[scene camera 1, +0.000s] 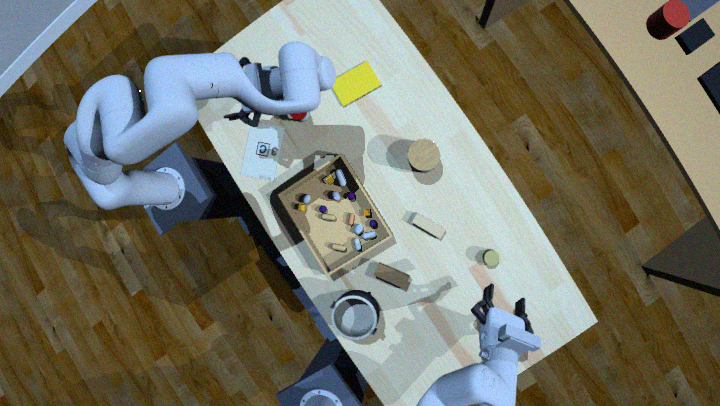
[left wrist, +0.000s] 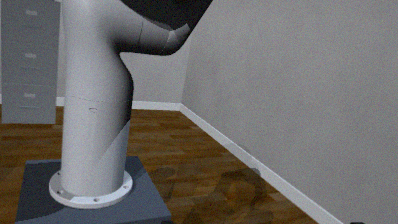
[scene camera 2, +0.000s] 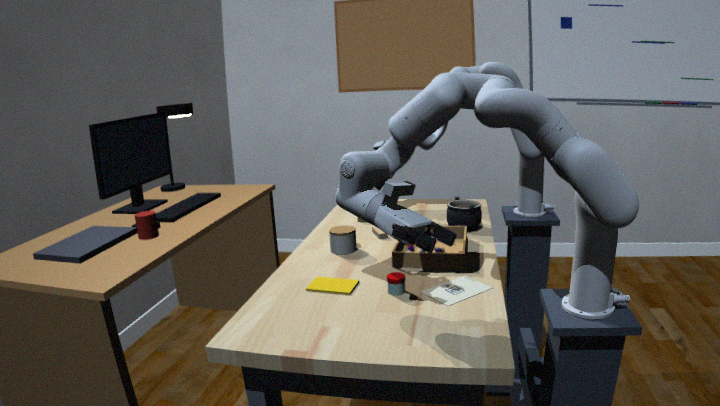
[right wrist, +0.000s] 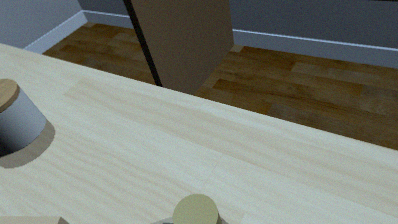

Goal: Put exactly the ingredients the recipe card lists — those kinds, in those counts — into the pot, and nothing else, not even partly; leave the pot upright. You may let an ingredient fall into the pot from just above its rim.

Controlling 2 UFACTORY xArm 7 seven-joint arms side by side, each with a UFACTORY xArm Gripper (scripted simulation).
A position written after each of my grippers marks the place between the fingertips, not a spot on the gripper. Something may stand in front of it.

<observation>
I see my left gripper (scene camera 2: 444, 243), my right gripper (scene camera 1: 504, 293), a yellow pad (scene camera 1: 359, 81) and a wood-lidded canister (scene camera 1: 423, 155).
The wood-lidded canister is seen too in scene camera 2 (scene camera 2: 342, 238). The left wrist view does not show the yellow pad: it is out of frame. The right wrist view misses the yellow pad: it is out of frame.
</observation>
